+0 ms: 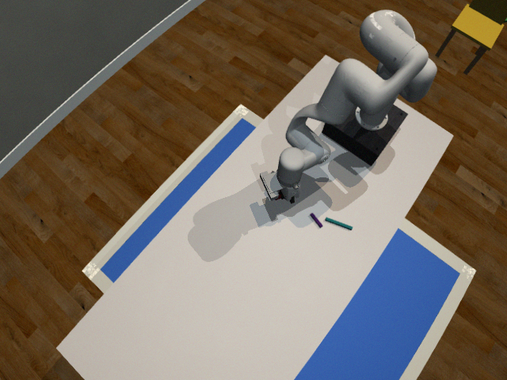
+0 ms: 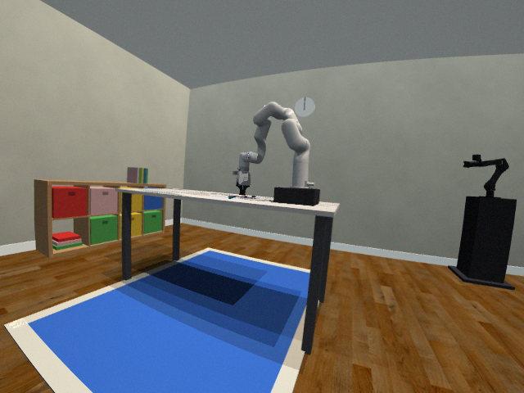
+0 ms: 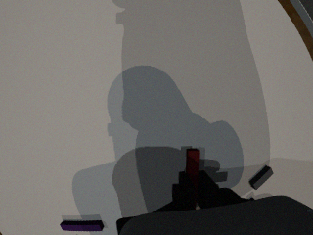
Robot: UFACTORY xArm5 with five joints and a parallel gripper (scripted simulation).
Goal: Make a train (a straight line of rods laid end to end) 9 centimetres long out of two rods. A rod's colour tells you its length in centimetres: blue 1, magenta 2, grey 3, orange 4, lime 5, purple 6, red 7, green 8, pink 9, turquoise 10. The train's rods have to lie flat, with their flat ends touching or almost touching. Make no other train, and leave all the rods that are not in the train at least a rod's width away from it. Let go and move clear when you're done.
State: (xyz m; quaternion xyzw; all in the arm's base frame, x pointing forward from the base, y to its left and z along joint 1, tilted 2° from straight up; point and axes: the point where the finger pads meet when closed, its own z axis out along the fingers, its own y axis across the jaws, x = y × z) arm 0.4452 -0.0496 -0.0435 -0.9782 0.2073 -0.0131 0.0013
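Right now my hand is 2 cm above the red rod. Also, from my hand: blue rod: 7 cm behind, 6 cm to the right, 3 cm below; grey rod: 8 cm to the right, 4 cm behind, 3 cm below; magenta rod: 4 cm behind, 3 cm below, 2 cm to the left.
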